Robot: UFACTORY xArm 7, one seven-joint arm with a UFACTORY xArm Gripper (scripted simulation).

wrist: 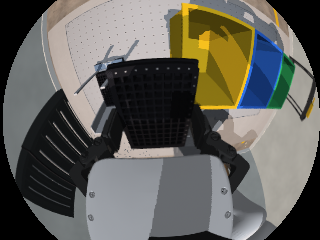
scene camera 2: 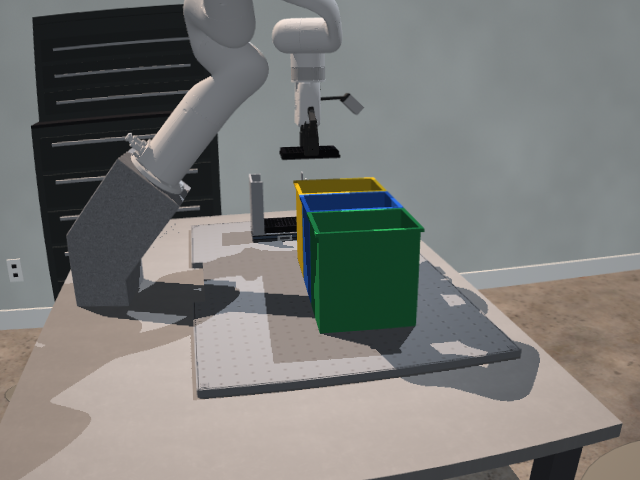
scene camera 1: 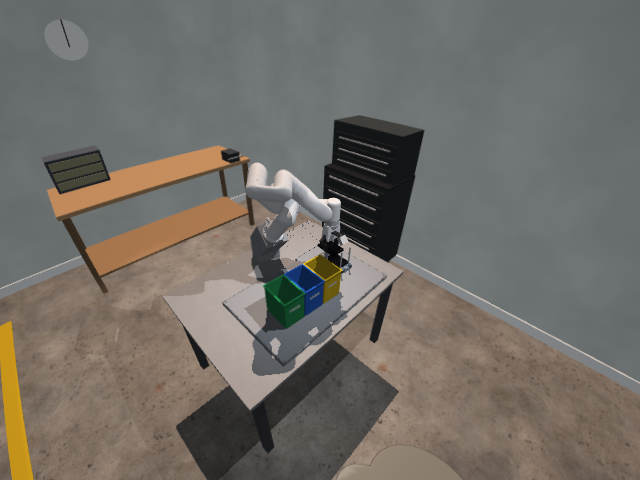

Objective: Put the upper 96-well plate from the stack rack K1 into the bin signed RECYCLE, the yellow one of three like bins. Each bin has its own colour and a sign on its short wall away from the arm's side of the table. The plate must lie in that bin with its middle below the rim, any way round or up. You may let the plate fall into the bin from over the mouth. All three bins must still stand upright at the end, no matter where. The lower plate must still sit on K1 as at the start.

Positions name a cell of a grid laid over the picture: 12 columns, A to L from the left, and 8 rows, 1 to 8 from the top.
yellow bin: wrist I2; scene camera 2 G4; scene camera 1 G5
blue bin: wrist K2; scene camera 2 G4; scene camera 1 F5
green bin: wrist K3; scene camera 2 G5; scene camera 1 F6
